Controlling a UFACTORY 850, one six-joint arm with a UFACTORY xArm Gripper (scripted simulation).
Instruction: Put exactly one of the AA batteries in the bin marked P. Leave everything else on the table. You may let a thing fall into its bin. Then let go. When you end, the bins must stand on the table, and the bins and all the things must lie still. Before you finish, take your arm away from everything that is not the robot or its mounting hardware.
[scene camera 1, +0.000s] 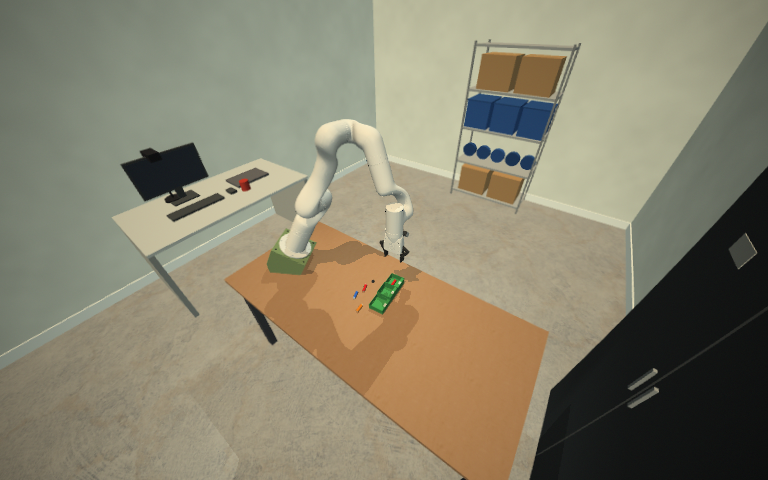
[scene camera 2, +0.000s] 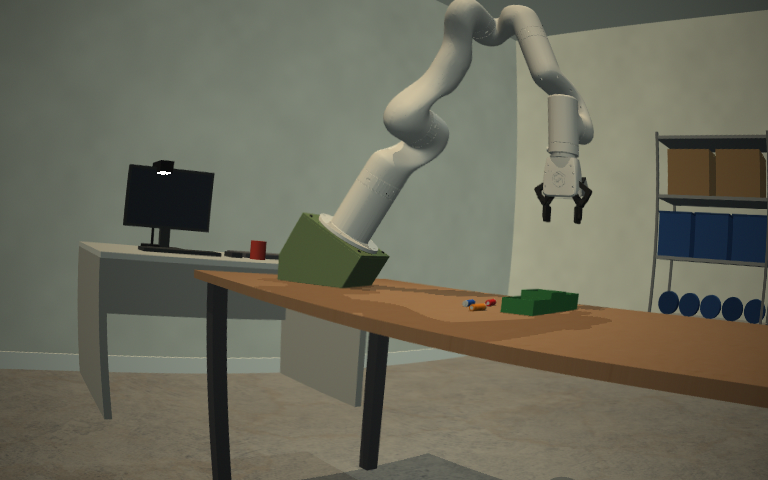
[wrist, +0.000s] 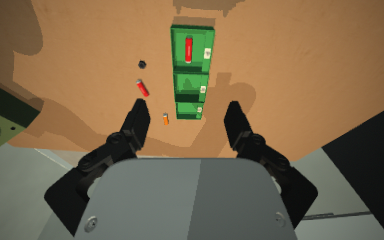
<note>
In view: my gripper (scene camera 2: 561, 222).
My gripper also shows in the wrist view (wrist: 187, 109).
</note>
